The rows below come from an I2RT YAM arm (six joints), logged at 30 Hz.
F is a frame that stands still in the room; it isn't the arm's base.
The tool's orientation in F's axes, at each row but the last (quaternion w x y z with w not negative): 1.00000, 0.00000, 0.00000, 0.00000; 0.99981, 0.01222, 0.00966, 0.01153; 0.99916, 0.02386, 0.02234, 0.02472; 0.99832, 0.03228, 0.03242, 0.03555; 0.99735, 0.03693, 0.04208, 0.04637; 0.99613, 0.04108, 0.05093, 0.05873
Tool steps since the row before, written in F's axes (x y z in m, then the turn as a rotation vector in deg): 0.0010, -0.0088, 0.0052, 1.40, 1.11, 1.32; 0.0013, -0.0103, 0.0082, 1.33, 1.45, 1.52; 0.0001, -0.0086, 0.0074, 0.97, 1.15, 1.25; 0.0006, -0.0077, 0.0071, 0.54, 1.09, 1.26; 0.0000, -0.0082, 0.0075, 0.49, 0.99, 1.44; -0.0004, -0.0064, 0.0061, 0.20, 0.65, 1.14
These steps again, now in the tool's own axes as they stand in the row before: 0.0010, -0.0088, 0.0052, 1.40, 1.11, 1.32; 0.0009, -0.0101, 0.0085, 1.33, 1.46, 1.51; -0.0007, -0.0082, 0.0078, 0.97, 1.16, 1.24; -0.0004, -0.0072, 0.0076, 0.54, 1.13, 1.22; -0.0014, -0.0076, 0.0080, 0.46, 1.05, 1.40; -0.0018, -0.0058, 0.0065, 0.17, 0.72, 1.10
